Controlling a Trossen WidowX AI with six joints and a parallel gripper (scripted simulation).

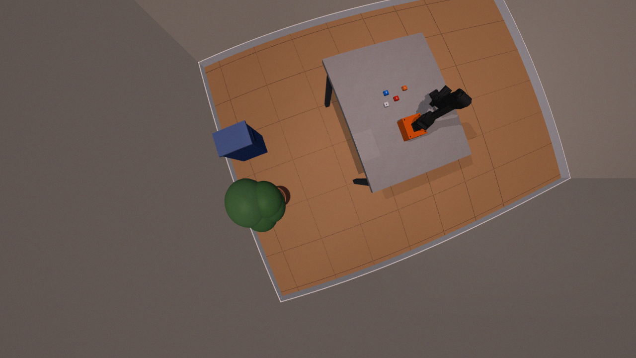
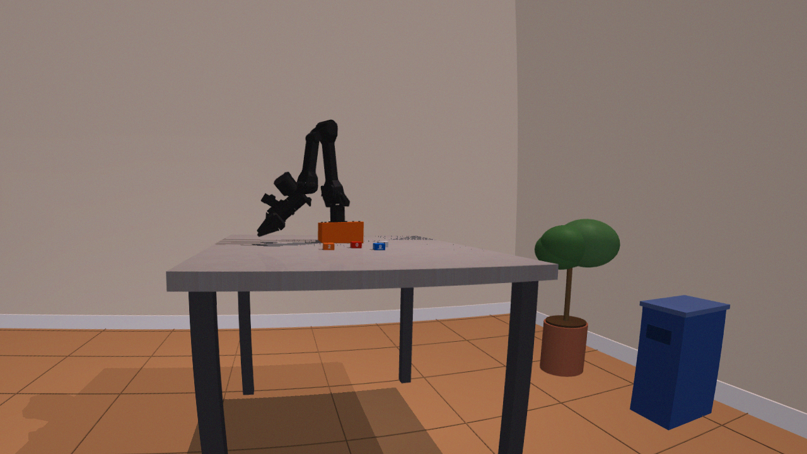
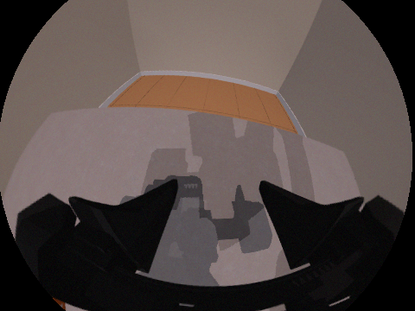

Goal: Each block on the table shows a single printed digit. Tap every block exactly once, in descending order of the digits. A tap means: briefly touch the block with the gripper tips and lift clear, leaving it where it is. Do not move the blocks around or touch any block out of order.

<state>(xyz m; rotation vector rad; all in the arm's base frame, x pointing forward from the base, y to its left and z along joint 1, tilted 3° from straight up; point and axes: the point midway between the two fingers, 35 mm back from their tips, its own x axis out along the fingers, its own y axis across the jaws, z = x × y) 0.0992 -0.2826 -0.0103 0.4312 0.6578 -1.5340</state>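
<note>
Now: the blue block 380 mm to the left of my gripper tip, 230 mm ahead of it and 20 mm below it. The rest, counted from my gripper tip: orange block (220 mm to the left, 220 mm ahead, 20 mm below); then red block (320 mm to the left, 160 mm ahead, 20 mm below); then white block (420 mm to the left, 150 mm ahead, 20 mm below).
</note>
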